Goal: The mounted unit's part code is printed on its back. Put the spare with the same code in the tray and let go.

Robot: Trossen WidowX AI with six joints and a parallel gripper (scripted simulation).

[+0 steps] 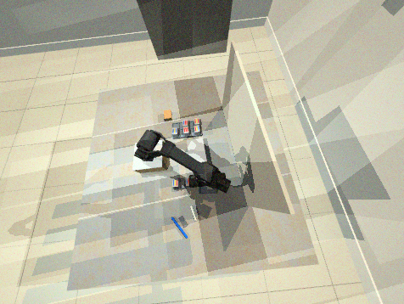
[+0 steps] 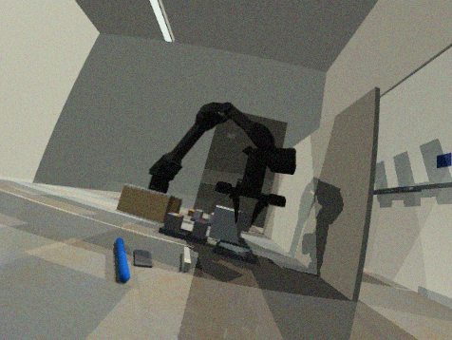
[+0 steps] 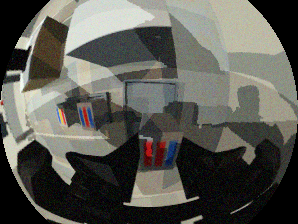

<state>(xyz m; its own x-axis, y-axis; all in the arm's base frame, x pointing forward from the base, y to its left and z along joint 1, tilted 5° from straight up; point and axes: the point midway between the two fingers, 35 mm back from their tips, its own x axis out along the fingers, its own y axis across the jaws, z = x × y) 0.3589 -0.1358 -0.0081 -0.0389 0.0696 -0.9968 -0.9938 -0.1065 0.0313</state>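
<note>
My gripper tip is 7 cm above the tray and 1 cm past it. Also, from my gripper tip: tall panel: 22 cm to the left, 17 cm ahead, 15 cm above; then mounted unit: 18 cm to the left, 7 cm behind, 2 cm below.
</note>
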